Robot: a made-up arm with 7 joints. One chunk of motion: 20 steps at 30 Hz.
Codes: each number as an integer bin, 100 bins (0 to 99) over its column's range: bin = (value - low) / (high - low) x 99, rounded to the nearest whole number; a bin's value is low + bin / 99 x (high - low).
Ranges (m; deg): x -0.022..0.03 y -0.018..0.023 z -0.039..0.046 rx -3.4..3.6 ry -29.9..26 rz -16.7..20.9
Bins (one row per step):
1: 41 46 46 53 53 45
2: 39 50 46 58 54 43
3: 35 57 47 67 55 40
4: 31 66 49 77 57 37
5: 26 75 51 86 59 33
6: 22 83 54 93 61 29
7: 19 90 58 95 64 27
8: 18 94 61 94 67 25
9: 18 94 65 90 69 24
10: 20 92 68 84 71 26
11: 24 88 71 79 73 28
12: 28 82 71 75 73 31
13: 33 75 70 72 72 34
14: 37 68 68 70 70 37
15: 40 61 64 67 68 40
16: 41 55 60 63 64 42
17: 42 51 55 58 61 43
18: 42 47 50 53 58 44
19: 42 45 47 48 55 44
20: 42 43 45 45 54 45
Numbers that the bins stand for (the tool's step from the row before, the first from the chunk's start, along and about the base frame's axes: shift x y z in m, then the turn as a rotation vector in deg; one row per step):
1: -0.00046 0.00105 0.00049 0.347 0.026 0.391
2: -0.00152 0.00271 0.00049 0.701 0.591 -0.369
3: -0.00362 0.00561 0.00135 1.337 1.156 -1.508
4: -0.00572 0.00933 0.00307 2.044 2.285 -2.647
5: -0.00834 0.01306 0.00479 2.681 3.414 -4.167
6: -0.01044 0.01637 0.00736 3.176 4.543 -5.686
7: -0.01202 0.01927 0.01080 3.317 6.237 -6.445
8: -0.01255 0.02093 0.01337 3.246 7.931 -7.205
9: -0.01255 0.02093 0.01681 2.964 9.061 -7.585
10: -0.01149 0.02010 0.01938 2.539 10.190 -6.825
11: -0.00939 0.01844 0.02196 2.186 11.319 -6.066
12: -0.00729 0.01596 0.02196 1.903 11.319 -4.926
13: -0.00467 0.01306 0.02110 1.691 10.755 -3.787
14: -0.00257 0.01016 0.01938 1.549 9.625 -2.647
15: -0.00099 0.00726 0.01595 1.337 8.496 -1.508
16: -0.00046 0.00478 0.01252 1.055 6.237 -0.748
17: 0.00006 0.00312 0.00822 0.701 4.543 -0.369
18: 0.00006 0.00146 0.00393 0.347 2.849 0.011
19: 0.00006 0.00064 0.00135 -0.006 1.156 0.011
20: 0.00006 -0.00019 -0.00036 -0.218 0.591 0.391

